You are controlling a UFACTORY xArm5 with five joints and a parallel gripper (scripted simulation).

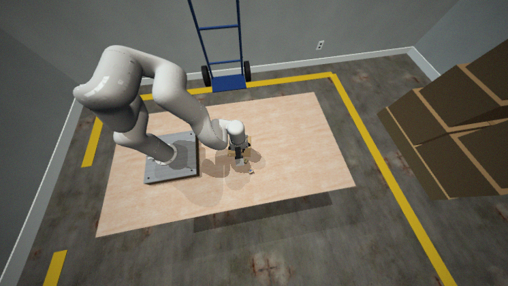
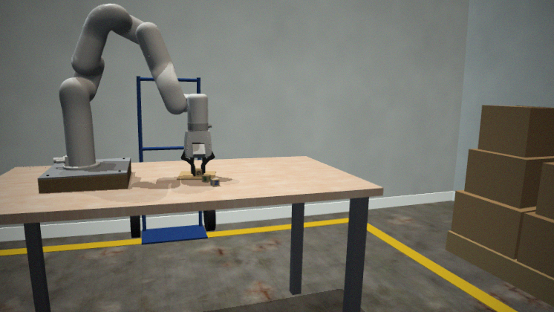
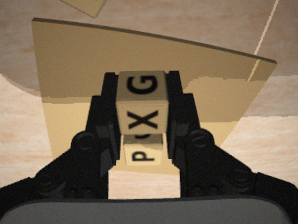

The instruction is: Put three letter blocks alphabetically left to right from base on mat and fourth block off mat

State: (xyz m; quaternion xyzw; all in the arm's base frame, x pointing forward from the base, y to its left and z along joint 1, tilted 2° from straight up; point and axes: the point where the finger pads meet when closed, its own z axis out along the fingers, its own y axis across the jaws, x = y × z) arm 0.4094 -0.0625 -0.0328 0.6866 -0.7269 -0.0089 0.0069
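Now: hand 1 cm above the block. Also, from my hand: tan mat 4 cm to the left, 3 cm below.
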